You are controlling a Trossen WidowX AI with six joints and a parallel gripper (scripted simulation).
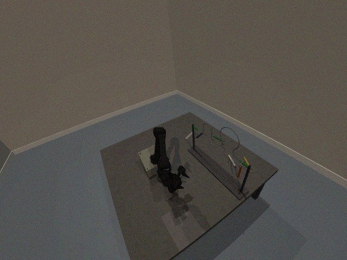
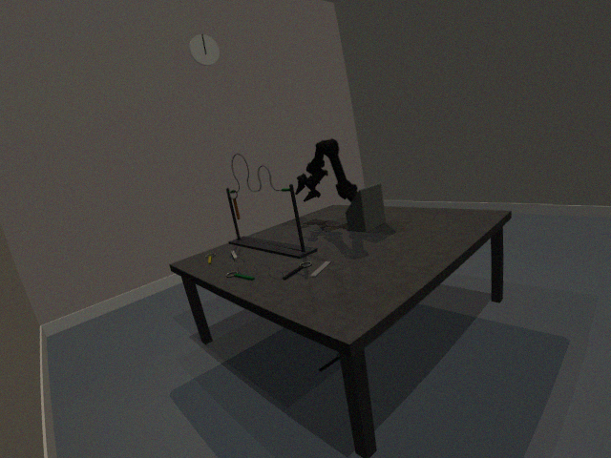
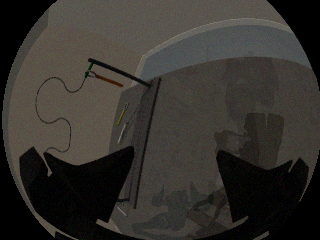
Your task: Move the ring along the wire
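Right now my gripper tip is 34 cm short of the ring with orange handle, 16 cm to the left of it and 6 cm below it. The rest, counted from my gripper tip: green-handled ring 66 cm ahead, 31 cm to the left, 18 cm below; then black-handled ring 48 cm ahead, 51 cm to the left, 18 cm below; then white piece 52 cm ahead, 4 cm to the left, 17 cm below.
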